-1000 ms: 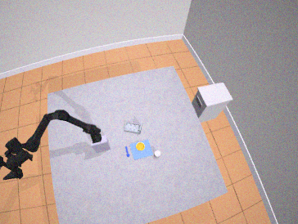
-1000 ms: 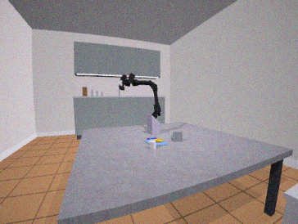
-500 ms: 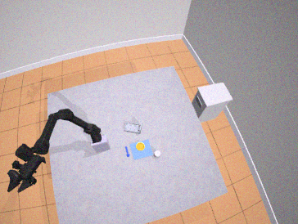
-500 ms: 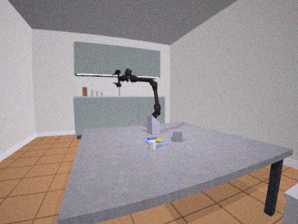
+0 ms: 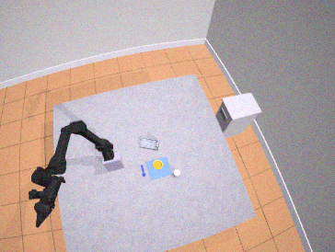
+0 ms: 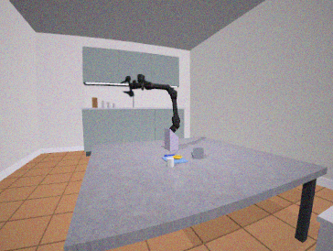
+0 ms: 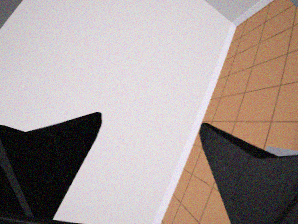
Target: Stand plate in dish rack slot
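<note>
The yellow plate lies 570 mm ahead of my gripper tip, 340 mm to the left of it and 540 mm below it. The rest, counted from my gripper tip: blue spoon: 460 mm ahead, 310 mm to the left, 550 mm below; then white cup: 680 mm ahead, 250 mm to the left, 530 mm below; then light blue mat: 570 mm ahead, 320 mm to the left, 550 mm below.
</note>
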